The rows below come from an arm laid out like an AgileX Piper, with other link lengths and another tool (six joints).
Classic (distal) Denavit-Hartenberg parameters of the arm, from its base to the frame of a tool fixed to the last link. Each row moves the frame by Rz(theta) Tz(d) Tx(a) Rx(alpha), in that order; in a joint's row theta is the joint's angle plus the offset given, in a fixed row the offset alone. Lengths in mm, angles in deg.
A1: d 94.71  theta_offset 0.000  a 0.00  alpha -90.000
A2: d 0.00  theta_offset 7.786  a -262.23  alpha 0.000
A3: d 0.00  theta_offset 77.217  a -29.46  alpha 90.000
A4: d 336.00  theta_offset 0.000  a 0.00  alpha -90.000
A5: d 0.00  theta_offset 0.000  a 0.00  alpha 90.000
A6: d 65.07  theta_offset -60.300  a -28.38  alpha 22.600
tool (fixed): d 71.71  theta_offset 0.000  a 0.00  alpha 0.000
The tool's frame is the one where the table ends.
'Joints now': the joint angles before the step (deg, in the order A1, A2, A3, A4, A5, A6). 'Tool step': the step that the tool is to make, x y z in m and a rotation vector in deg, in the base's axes. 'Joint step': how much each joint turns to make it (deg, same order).
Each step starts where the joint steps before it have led.
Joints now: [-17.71 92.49 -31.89 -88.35 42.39 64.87]
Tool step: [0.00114 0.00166 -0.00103 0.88 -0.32 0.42]
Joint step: [0.00 0.00 -0.01 0.18 -1.01 -0.01]
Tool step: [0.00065 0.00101 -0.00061 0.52 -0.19 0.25]
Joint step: [0.00 0.00 0.00 0.10 -0.60 0.00]
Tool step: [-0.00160 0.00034 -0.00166 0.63 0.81 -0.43]
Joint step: [0.00 -0.01 -0.05 1.74 0.00 -1.57]
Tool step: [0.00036 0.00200 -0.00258 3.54 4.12 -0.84]
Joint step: [0.00 0.01 -1.86 10.03 -0.19 -10.69]
